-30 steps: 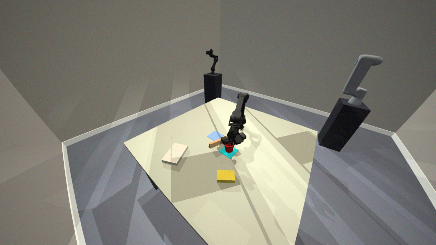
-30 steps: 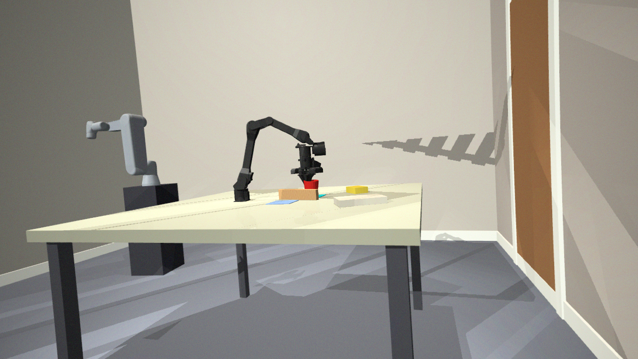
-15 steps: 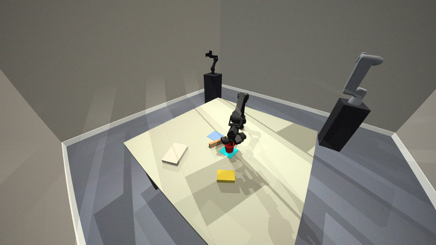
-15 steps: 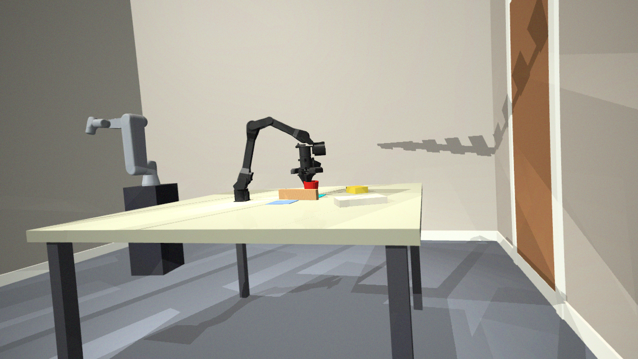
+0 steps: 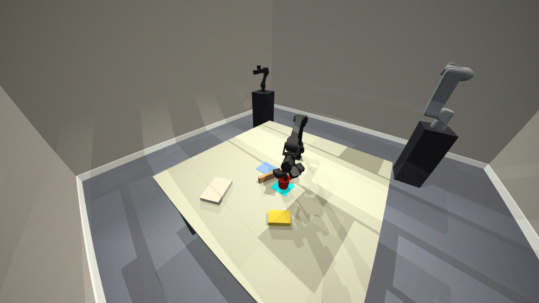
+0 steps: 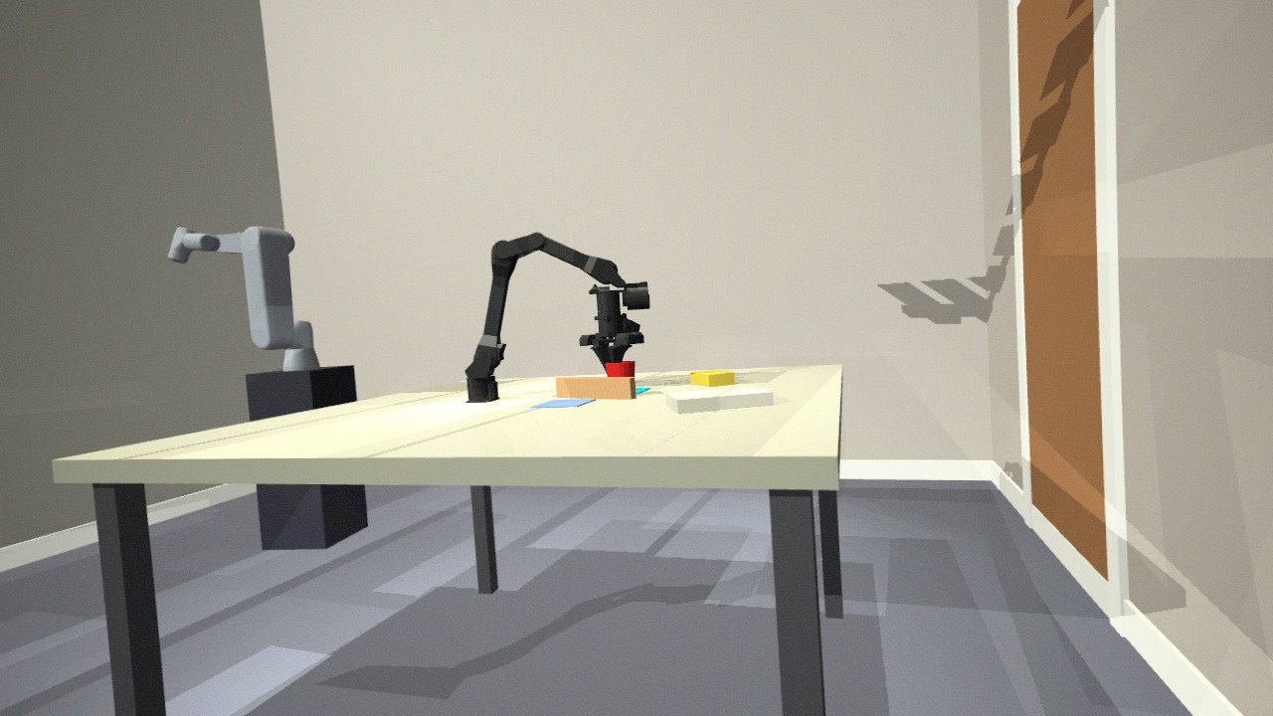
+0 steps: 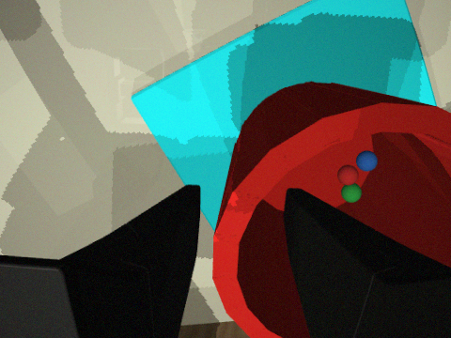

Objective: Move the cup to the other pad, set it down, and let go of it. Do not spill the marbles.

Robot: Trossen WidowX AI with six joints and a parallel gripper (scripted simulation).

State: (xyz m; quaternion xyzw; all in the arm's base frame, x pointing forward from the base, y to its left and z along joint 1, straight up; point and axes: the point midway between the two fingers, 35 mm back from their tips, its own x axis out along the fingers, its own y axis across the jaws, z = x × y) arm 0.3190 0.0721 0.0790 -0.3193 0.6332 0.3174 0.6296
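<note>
Now: gripper tip 2 cm to the left of the red cup, 2 cm short of it and 1 cm above it. The rest, counted from my gripper tip: wooden block: 11 cm to the right, 3 cm below, 2 cm behind; then green marble: 4 cm to the right, 3 cm below, 3 cm ahead; then cyan pad: 5 cm below, 3 cm ahead, 2 cm to the right.
</note>
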